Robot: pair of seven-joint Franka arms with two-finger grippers.
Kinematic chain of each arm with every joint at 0, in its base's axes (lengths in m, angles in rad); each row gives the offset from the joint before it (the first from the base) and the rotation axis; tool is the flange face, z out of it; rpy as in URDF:
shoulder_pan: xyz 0 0 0.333 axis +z
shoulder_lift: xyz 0 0 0 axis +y
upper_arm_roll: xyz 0 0 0.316 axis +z
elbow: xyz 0.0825 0 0 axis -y
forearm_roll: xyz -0.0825 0 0.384 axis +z
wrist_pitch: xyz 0 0 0 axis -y
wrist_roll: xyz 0.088 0 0 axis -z
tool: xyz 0 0 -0.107 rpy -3.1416 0 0
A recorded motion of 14 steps. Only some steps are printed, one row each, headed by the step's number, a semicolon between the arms.
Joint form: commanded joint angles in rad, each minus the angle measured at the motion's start. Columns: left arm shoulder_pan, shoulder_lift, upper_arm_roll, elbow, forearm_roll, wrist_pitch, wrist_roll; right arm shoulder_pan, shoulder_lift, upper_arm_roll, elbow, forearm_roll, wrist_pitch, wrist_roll.
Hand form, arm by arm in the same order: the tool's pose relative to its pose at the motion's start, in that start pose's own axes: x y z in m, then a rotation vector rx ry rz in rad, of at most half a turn. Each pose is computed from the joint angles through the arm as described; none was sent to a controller.
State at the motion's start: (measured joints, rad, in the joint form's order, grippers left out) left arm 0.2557 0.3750 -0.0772 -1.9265 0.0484 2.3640 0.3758; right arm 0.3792 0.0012 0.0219 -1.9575 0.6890 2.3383 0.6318
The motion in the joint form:
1: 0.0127 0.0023 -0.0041 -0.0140 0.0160 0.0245 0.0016; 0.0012 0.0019 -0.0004 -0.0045 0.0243 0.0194 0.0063
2: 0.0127 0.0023 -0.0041 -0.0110 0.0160 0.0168 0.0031; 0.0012 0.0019 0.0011 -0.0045 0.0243 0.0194 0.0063
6: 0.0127 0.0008 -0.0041 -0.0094 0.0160 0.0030 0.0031; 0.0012 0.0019 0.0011 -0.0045 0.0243 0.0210 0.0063
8: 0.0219 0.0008 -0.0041 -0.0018 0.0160 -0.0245 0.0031; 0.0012 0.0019 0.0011 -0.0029 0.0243 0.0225 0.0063
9: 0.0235 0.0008 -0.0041 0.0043 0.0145 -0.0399 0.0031; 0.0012 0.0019 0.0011 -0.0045 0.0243 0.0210 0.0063
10: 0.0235 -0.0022 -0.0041 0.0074 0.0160 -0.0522 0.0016; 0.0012 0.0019 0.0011 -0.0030 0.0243 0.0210 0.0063
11: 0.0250 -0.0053 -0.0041 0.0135 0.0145 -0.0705 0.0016; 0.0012 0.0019 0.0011 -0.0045 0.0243 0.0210 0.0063
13: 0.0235 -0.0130 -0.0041 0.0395 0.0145 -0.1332 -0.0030; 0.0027 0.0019 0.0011 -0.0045 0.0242 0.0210 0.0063
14: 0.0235 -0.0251 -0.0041 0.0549 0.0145 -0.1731 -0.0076; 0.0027 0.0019 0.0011 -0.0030 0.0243 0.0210 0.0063
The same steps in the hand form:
1: -0.0041 -0.0041 0.0050 0.0118 0.0043 0.0047; 0.0015 0.0006 0.0010 0.0201 0.0026 0.0257
2: -0.0040 -0.0042 0.0045 0.0102 -0.0002 0.0061; 0.0008 0.0003 0.0014 0.0198 0.0017 0.0245
6: -0.0048 -0.0040 0.0041 0.0065 -0.0102 0.0059; 0.0009 0.0002 0.0013 0.0208 0.0030 0.0245
8: -0.0077 -0.0093 0.0034 -0.0001 -0.0292 -0.0037; 0.0010 -0.0005 0.0006 0.0230 0.0047 0.0238
9: -0.0079 -0.0104 0.0021 -0.0043 -0.0375 -0.0067; 0.0009 0.0002 0.0013 0.0208 0.0030 0.0245
10: -0.0081 -0.0105 0.0000 -0.0051 -0.0439 -0.0073; 0.0009 -0.0004 0.0008 0.0220 0.0035 0.0239
11: -0.0084 -0.0116 -0.0029 -0.0089 -0.0523 -0.0102; 0.0009 0.0002 0.0013 0.0208 0.0030 0.0245
13: -0.0068 -0.0121 -0.0134 -0.0178 -0.0800 -0.0149; 0.0002 -0.0001 0.0017 0.0205 0.0021 0.0233
14: -0.0063 -0.0129 -0.0243 -0.0203 -0.0924 -0.0205; 0.0002 -0.0007 0.0012 0.0218 0.0026 0.0227

